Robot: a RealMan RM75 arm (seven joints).
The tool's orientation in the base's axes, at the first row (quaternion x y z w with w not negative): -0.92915, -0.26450, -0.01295, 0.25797
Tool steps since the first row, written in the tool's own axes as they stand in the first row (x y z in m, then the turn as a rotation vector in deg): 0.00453, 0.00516, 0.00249, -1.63, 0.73, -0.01; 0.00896, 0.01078, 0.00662, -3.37, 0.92, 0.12; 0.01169, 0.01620, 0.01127, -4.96, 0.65, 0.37; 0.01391, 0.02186, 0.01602, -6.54, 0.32, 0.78; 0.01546, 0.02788, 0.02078, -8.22, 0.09, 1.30; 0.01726, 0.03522, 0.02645, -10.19, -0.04, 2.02; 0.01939, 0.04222, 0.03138, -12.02, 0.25, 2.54; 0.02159, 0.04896, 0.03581, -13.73, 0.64, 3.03; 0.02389, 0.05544, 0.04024, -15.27, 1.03, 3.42; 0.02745, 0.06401, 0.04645, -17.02, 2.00, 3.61
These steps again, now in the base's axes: 0.00619, -0.00034, -0.00387, -1.04, -1.33, -0.60; 0.01233, -0.00027, -0.00939, -2.45, -2.24, -1.08; 0.01685, -0.00063, -0.01554, -3.98, -2.70, -1.42; 0.02105, -0.00136, -0.02198, -5.55, -3.02, -1.88; 0.02485, -0.00267, -0.02870, -7.17, -3.42, -2.49; 0.02941, -0.00437, -0.03679, -9.01, -3.93, -3.37; 0.03418, -0.00603, -0.04403, -10.50, -4.77, -4.25; 0.03893, -0.00771, -0.05070, -11.83, -5.65, -5.13; 0.04364, -0.00915, -0.05723, -13.00, -6.49, -5.90; 0.05027, -0.01064, -0.06609, -14.04, -7.95, -6.81
